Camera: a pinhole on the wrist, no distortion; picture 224 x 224 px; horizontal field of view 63.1 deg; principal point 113.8 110.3 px. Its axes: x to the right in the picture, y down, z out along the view. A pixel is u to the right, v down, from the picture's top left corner.
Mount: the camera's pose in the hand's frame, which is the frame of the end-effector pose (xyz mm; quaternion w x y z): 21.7 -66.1 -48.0 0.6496 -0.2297 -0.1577 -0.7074
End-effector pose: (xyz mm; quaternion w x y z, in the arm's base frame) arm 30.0 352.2 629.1 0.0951 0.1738 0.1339 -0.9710
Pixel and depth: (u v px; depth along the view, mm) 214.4 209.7 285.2
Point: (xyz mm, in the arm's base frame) -254.3 310.2 810.0
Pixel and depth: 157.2 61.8 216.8
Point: -8.8 296.1 782.1
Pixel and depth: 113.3 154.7 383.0
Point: -172.4 133.6 784.8
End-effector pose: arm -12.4 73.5 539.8 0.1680 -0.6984 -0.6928 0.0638
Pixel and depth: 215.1 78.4 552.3
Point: -228.5 136.1 -5.0
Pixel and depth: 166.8 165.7 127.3
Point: -67.8 156.7 490.4
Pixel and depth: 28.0 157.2 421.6
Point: 224.4 294.8 284.6
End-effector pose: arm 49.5 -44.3 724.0 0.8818 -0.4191 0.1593 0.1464
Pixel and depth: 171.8 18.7 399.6
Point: -36.6 265.0 962.4
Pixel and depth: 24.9 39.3 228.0
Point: -27.3 118.9 684.5
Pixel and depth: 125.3 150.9 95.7
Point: 113.1 -24.8 739.1
